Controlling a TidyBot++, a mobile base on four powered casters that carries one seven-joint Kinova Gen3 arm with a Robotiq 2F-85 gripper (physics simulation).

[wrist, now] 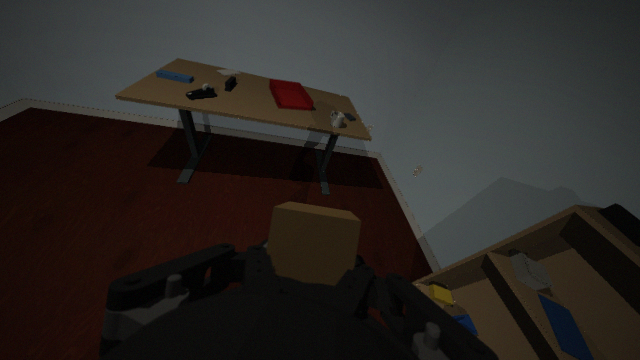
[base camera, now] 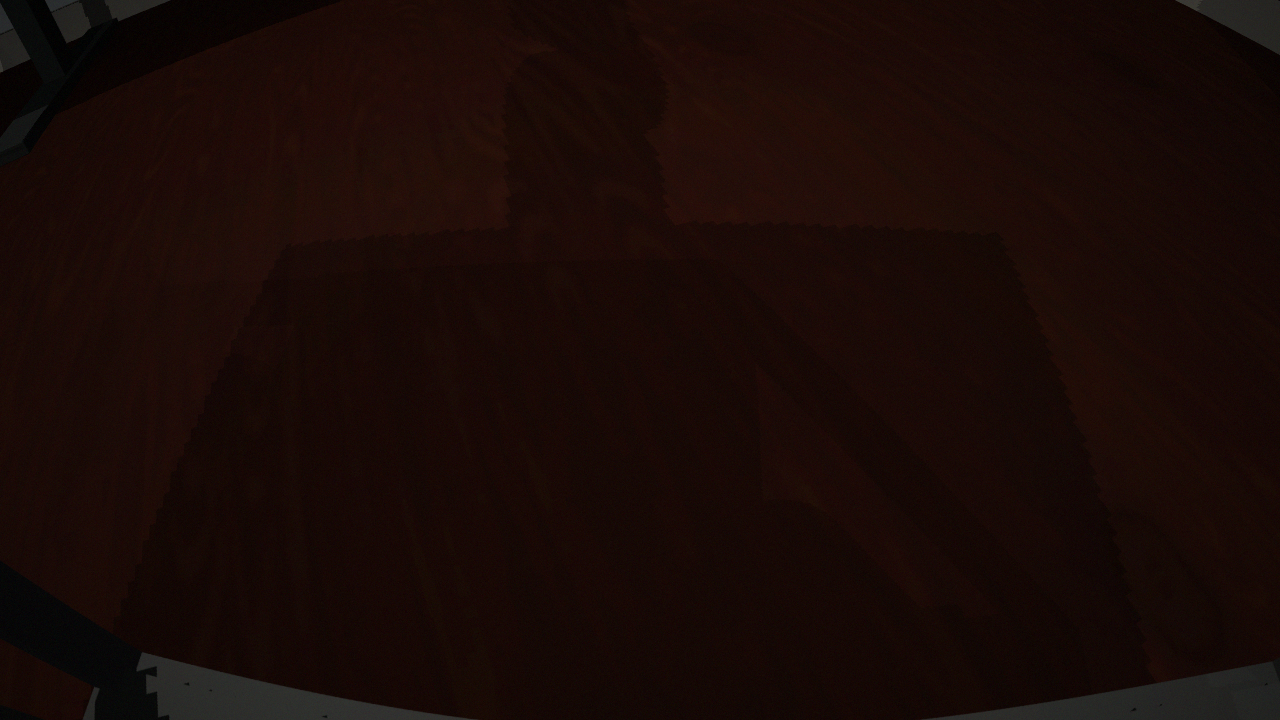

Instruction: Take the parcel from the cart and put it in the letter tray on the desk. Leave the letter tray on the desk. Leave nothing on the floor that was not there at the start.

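My gripper is shut on the parcel, a tan box that stands up between the fingers in the wrist view. The red letter tray lies on the wooden desk, right of the desk's middle, in the upper part of the wrist view. The gripper and parcel are apart from the desk, with floor between them in the picture. The cart cannot be made out for certain in either view.
On the desk are a blue bar, a black stapler-like thing, a small black block and a white mug. A wooden shelf unit with small items is at the lower right. A desk foot shows at the base view's upper left.
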